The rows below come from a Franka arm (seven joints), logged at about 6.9 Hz.
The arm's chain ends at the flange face. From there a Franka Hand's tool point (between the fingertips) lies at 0.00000 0.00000 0.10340 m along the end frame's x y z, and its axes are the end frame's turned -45 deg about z.
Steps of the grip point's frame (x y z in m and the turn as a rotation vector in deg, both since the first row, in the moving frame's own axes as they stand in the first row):
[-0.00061, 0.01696, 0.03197, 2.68, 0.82, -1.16]
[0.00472, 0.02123, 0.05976, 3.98, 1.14, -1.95]
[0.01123, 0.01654, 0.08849, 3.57, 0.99, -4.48]
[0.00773, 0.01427, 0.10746, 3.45, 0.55, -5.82]
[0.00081, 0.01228, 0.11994, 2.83, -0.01, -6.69]
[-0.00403, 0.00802, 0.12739, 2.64, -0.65, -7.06]
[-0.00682, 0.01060, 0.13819, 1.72, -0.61, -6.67]
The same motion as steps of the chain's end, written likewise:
[0.01398, 0.01686, 0.03209, 2.47, -1.32, -1.16]
[0.02208, 0.01814, 0.06003, 3.62, -2.01, -1.95]
[0.02315, 0.00944, 0.08871, 3.22, -1.82, -4.48]
[0.01951, 0.00953, 0.10765, 2.83, -2.05, -5.82]
[0.01308, 0.01149, 0.12007, 1.99, -2.01, -6.69]
[0.00716, 0.01079, 0.12751, 1.41, -2.33, -7.06]
[0.00572, 0.01356, 0.13824, 0.78, -1.65, -6.67]

